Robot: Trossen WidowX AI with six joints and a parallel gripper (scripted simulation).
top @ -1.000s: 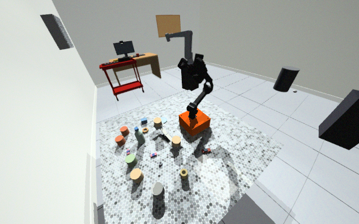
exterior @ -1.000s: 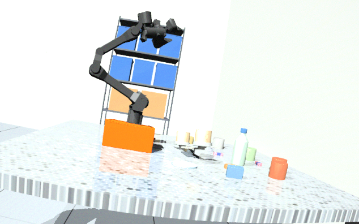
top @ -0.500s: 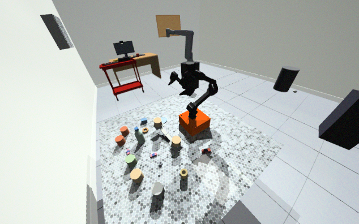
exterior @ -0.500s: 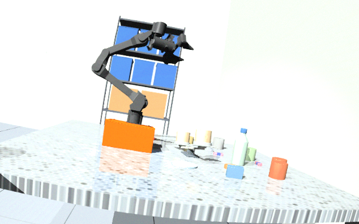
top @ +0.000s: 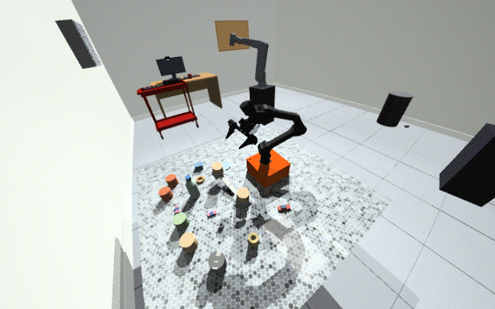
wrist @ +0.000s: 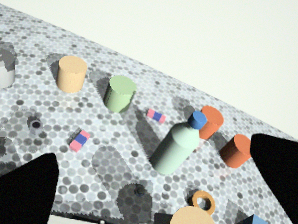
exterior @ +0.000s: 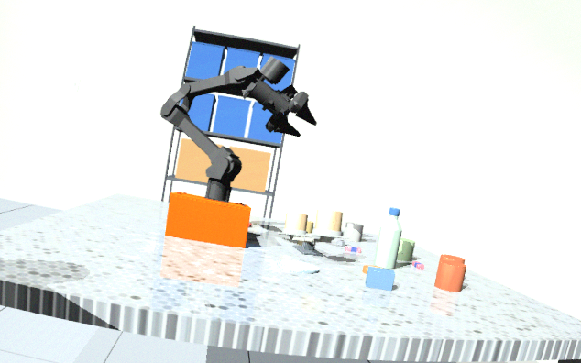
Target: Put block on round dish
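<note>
The mint block is 50 mm ahead of my gripper tip, 100 mm to the left of it and 310 mm below it. Round my gripper tip: pale blue round dish 60 mm behind, 250 mm to the right, 350 mm below; green bottle 240 mm ahead, 160 mm to the right, 240 mm below; blue box 100 mm ahead, 370 mm to the right, 330 mm below.
</note>
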